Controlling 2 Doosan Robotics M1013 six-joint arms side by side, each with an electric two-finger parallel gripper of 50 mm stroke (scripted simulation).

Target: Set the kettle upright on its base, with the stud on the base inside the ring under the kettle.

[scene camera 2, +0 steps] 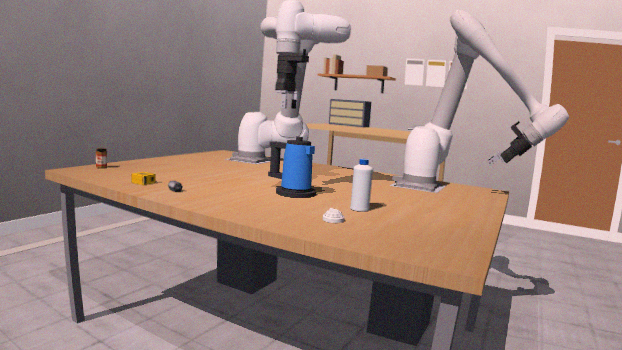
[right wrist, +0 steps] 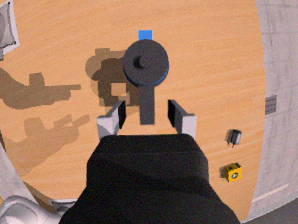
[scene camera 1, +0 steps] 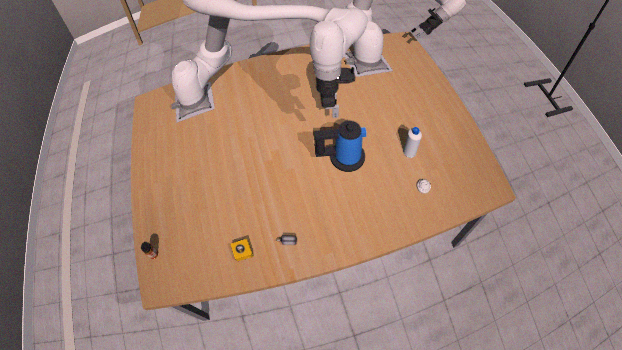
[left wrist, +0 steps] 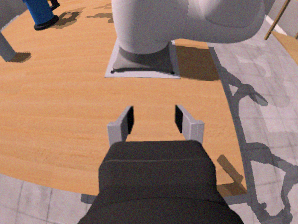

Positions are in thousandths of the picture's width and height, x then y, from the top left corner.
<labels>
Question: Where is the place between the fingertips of my right gripper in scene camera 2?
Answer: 464,310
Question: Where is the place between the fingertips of my right gripper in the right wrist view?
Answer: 492,484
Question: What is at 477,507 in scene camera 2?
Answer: A blue kettle.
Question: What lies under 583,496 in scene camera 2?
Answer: A white bottle.
</labels>
